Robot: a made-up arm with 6 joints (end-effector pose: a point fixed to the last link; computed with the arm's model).
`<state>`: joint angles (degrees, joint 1 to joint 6).
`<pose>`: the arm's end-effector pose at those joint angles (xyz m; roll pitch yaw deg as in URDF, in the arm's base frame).
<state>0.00 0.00 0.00 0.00 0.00 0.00</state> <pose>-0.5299 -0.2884 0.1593 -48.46 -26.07 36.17</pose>
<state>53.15 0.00 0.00 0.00 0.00 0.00</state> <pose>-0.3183 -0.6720 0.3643 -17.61 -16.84 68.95</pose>
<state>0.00 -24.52 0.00 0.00 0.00 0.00</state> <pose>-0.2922 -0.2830 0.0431 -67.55 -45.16 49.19</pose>
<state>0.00 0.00 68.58 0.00 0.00 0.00</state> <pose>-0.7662 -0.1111 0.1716 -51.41 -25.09 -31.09</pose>
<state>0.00 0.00 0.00 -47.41 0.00 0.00</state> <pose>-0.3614 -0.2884 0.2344 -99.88 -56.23 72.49</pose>
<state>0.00 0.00 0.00 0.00 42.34 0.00</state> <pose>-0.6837 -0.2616 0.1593 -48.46 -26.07 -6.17</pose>
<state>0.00 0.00 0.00 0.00 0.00 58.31</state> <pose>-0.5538 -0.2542 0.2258 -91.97 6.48 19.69</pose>
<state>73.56 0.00 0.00 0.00 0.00 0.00</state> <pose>-0.1506 -0.7625 0.3839 -5.31 -17.97 81.95</pose>
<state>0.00 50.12 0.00 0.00 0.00 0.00</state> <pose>-0.7675 -0.2696 0.6304 -23.84 17.83 30.62</pose>
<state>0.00 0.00 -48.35 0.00 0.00 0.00</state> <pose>-0.3302 -0.2092 0.1520 -47.98 -28.09 84.26</pose>
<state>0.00 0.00 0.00 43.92 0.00 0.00</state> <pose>-0.6894 -0.2884 0.2227 -23.83 10.74 32.66</pose>
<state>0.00 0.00 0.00 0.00 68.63 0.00</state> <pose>-0.7542 -0.1930 0.1593 -48.46 -26.06 -32.46</pose>
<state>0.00 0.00 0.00 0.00 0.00 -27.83</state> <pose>-0.5141 -0.2771 0.1258 -25.53 -43.65 33.84</pose>
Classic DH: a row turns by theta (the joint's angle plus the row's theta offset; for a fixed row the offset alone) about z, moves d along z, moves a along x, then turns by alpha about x. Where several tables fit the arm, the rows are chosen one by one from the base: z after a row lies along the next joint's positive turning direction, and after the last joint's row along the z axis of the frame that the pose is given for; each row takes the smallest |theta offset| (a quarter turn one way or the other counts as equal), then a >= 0, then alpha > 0; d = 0 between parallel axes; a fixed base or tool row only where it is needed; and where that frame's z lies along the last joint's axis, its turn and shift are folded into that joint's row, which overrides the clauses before.
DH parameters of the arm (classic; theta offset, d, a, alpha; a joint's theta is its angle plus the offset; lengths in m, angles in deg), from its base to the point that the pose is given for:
base (fixed): -20.03 0.5306 0.1193 -35.44
joint 1: 26.57 0.0349 -0.2857 -61.53
joint 2: -12.71 0.0174 -0.3409 -85.23
joint 3: 3.02 0.2583 -0.0225 89.24
joint 4: -2.4 -0.0471 -0.0411 -90
joint 5: -82.46 0.2498 -0.1246 67.02
joint 6: 22.2 -0.0536 -0.0709 64.05
tool (fixed): -58.82 -0.0424 0 0

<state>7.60 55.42 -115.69 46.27 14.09 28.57</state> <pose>-0.4629 -0.1647 0.5105 -14.28 -13.73 146.15</pose>
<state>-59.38 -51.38 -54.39 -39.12 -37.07 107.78</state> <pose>0.1760 -0.0255 0.2488 117.65 -11.28 65.26</pose>
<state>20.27 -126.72 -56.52 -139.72 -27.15 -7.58</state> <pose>-0.0331 -0.1489 0.5527 -11.55 55.04 20.63</pose>
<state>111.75 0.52 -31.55 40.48 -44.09 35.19</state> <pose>0.1313 -0.7247 0.3754 -29.30 -51.52 -156.64</pose>
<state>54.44 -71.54 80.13 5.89 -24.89 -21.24</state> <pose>-0.1467 -0.0656 -0.0019 43.67 -49.04 -38.03</pose>
